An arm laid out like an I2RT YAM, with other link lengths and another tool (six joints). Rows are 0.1 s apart.
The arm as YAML. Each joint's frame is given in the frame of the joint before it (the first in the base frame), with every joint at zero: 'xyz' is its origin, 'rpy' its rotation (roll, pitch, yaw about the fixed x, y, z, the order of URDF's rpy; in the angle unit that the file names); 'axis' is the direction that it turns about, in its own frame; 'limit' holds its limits. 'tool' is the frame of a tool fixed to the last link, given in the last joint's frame.
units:
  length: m
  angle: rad
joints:
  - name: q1
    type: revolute
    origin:
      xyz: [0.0, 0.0, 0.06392]
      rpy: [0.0, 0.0, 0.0]
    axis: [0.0, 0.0, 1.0]
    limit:
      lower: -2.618
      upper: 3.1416
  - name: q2
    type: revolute
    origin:
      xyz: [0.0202, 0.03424, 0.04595]
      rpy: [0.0, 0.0, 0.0]
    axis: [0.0, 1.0, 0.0]
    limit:
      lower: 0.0
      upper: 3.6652
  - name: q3
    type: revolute
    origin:
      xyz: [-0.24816, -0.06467, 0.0]
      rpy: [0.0, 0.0, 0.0]
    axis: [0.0, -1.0, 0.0]
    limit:
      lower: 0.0
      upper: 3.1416
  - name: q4
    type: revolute
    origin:
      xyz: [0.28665, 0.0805, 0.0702]
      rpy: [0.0, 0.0, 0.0]
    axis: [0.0, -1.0, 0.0]
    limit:
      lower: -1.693
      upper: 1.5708
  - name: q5
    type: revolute
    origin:
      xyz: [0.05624, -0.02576, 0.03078]
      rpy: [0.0, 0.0, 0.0]
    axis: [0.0, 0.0, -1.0]
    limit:
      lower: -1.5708
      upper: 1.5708
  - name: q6
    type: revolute
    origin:
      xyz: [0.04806, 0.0, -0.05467]
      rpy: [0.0, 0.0, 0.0]
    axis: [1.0, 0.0, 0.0]
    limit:
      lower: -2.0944
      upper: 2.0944
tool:
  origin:
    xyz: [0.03, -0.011, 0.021]
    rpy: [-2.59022, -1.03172, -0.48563]
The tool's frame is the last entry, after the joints.
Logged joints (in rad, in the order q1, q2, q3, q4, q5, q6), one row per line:
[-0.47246, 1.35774, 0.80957, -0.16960, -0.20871, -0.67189]
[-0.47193, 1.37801, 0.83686, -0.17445, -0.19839, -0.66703]
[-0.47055, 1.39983, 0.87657, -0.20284, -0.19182, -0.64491]
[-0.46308, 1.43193, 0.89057, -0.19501, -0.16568, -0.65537]
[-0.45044, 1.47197, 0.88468, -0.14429, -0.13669, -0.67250]
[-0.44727, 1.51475, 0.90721, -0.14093, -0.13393, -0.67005]
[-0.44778, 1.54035, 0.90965, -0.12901, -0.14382, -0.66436]
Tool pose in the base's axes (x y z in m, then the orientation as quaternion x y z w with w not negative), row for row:
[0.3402, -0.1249, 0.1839, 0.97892, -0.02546, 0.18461, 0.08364]
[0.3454, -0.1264, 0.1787, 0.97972, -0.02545, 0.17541, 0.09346]
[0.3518, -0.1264, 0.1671, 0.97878, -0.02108, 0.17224, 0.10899]
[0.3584, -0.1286, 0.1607, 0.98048, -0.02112, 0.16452, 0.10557]
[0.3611, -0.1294, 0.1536, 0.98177, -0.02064, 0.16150, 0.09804]
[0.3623, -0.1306, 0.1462, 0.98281, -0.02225, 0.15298, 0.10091]
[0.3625, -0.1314, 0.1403, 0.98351, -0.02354, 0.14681, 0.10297]
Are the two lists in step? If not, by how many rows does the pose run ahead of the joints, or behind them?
The pose runs 2 rows ahead of the joints: the pose in row i belongs to the joints in row i + 2.
